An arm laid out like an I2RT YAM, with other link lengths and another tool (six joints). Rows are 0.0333 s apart.
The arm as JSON. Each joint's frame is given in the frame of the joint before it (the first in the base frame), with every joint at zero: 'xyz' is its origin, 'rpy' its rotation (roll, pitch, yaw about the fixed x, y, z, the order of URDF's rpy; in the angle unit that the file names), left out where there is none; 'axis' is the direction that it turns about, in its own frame. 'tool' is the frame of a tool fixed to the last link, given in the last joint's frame.
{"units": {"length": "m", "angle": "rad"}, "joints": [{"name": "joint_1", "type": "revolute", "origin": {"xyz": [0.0, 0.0, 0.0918]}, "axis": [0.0, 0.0, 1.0]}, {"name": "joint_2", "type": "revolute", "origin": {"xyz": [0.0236, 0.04, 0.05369]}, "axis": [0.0, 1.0, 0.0]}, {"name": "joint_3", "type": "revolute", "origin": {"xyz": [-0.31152, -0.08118, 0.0]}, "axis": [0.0, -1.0, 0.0]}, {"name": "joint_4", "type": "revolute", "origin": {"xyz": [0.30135, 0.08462, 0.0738]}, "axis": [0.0, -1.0, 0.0]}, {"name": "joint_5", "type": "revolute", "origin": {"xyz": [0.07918, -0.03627, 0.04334]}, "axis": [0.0, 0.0, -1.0]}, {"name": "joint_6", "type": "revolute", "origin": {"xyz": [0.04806, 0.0, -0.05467]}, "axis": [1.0, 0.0, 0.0]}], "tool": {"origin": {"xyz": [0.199, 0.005, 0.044], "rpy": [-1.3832, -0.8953, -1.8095]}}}
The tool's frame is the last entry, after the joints.
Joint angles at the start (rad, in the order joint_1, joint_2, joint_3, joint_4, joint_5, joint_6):
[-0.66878, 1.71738, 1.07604, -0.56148, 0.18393, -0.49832]
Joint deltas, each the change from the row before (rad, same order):
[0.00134, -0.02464, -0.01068, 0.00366, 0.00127, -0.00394]
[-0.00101, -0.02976, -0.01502, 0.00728, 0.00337, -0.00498]
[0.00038, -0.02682, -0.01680, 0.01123, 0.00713, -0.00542]
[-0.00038, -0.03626, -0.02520, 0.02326, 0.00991, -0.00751]
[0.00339, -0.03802, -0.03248, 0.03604, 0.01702, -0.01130]
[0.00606, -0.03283, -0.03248, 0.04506, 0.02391, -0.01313]
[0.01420, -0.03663, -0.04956, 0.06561, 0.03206, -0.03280]
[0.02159, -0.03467, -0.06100, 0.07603, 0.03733, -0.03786]
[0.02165, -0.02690, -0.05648, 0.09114, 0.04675, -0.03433]
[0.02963, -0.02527, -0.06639, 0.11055, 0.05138, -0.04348]
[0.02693, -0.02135, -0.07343, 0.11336, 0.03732, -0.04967]
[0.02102, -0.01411, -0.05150, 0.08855, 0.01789, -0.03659]
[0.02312, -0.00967, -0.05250, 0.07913, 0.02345, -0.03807]
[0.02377, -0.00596, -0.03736, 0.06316, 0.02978, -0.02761]
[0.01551, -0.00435, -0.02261, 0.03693, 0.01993, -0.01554]
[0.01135, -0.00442, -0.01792, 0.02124, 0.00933, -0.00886]
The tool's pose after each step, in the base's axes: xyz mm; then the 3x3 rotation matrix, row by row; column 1 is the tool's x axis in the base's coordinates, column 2 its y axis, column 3 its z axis. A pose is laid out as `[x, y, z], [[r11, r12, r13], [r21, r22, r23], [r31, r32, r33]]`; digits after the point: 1 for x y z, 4 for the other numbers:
[380.3, -316.6, 44.1], [[0.5806, -0.7698, 0.2651], [-0.6192, -0.6289, -0.4702], [0.5287, 0.1089, -0.8418]]
[378.7, -316.7, 52.7], [[0.5747, -0.7699, 0.2774], [-0.6088, -0.6287, -0.4838], [0.5469, 0.1092, -0.8301]]
[376.8, -317.0, 59.6], [[0.5703, -0.7696, 0.2872], [-0.5967, -0.6284, -0.4991], [0.5645, 0.1133, -0.8176]]
[374.9, -318.5, 69.0], [[0.5609, -0.7705, 0.3029], [-0.5783, -0.6265, -0.5226], [0.5924, 0.1180, -0.7970]]
[373.5, -320.1, 78.1], [[0.5527, -0.7694, 0.3201], [-0.5510, -0.6256, -0.5524], [0.6252, 0.1290, -0.7697]]
[373.2, -323.0, 86.7], [[0.5447, -0.7686, 0.3356], [-0.5177, -0.6229, -0.5864], [0.6598, 0.1457, -0.7372]]
[373.4, -322.9, 92.9], [[0.5505, -0.7553, 0.3556], [-0.4630, -0.6307, -0.6228], [0.6947, 0.1781, -0.6969]]
[373.2, -319.5, 95.0], [[0.5625, -0.7371, 0.3746], [-0.4013, -0.6395, -0.6557], [0.7228, 0.2186, -0.6555]]
[374.7, -320.1, 100.0], [[0.5627, -0.7281, 0.3915], [-0.3360, -0.6341, -0.6964], [0.7553, 0.2603, -0.6014]]
[377.3, -317.8, 104.5], [[0.5636, -0.7152, 0.4134], [-0.2581, -0.6278, -0.7343], [0.7847, 0.3072, -0.5384]]
[378.3, -311.8, 104.2], [[0.5678, -0.6970, 0.4380], [-0.1843, -0.6263, -0.7575], [0.8023, 0.3493, -0.4841]]
[381.4, -305.6, 105.9], [[0.5630, -0.6832, 0.4650], [-0.1284, -0.6281, -0.7675], [0.8164, 0.3724, -0.4413]]
[381.3, -298.1, 103.3], [[0.5687, -0.6659, 0.4828], [-0.0774, -0.6277, -0.7746], [0.8189, 0.4032, -0.4085]]
[381.5, -292.6, 103.8], [[0.5705, -0.6569, 0.4930], [-0.0358, -0.6195, -0.7842], [0.8205, 0.4297, -0.3769]]
[381.1, -289.0, 104.3], [[0.5710, -0.6527, 0.4979], [-0.0117, -0.6130, -0.7900], [0.8209, 0.4453, -0.3577]]
[380.4, -284.9, 102.9], [[0.5729, -0.6469, 0.5033], [0.0023, -0.6128, -0.7903], [0.8196, 0.4539, -0.3496]]

